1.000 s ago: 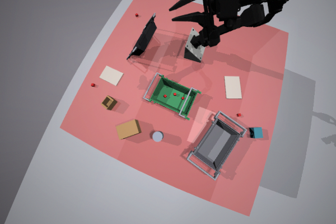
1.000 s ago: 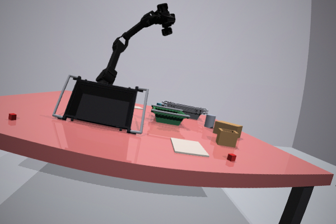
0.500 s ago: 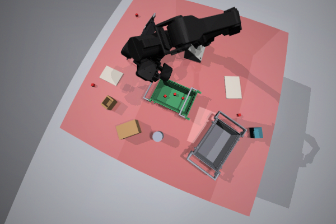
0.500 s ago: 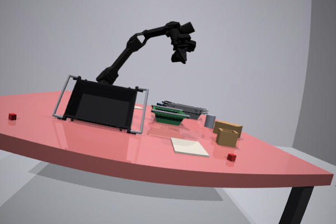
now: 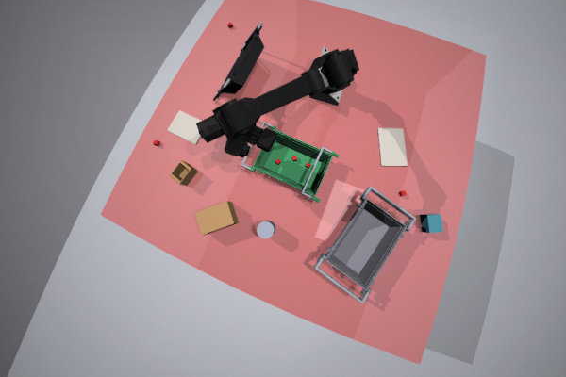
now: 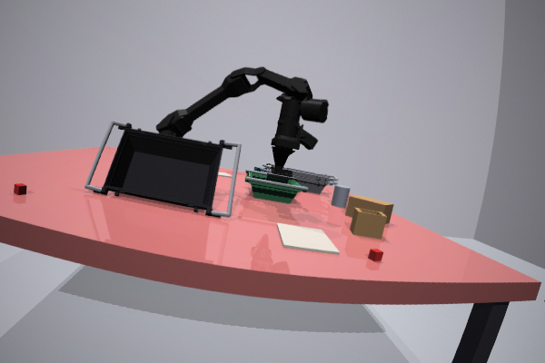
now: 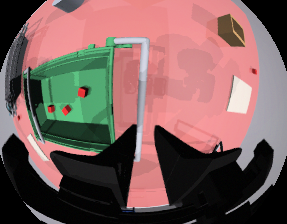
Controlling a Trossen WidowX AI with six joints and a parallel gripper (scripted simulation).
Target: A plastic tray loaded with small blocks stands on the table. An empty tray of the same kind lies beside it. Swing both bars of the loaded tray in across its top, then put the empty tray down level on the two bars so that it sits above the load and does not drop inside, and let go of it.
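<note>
Right now the black tray is 27 cm behind my gripper tip, 20 cm to the right of it and 2 cm below it. From my gripper tip the other things lie so: grey cylinder 25 cm ahead, 18 cm to the left, 6 cm below; then teal block 69 cm to the left, 7 cm below, 1 cm behind.
</note>
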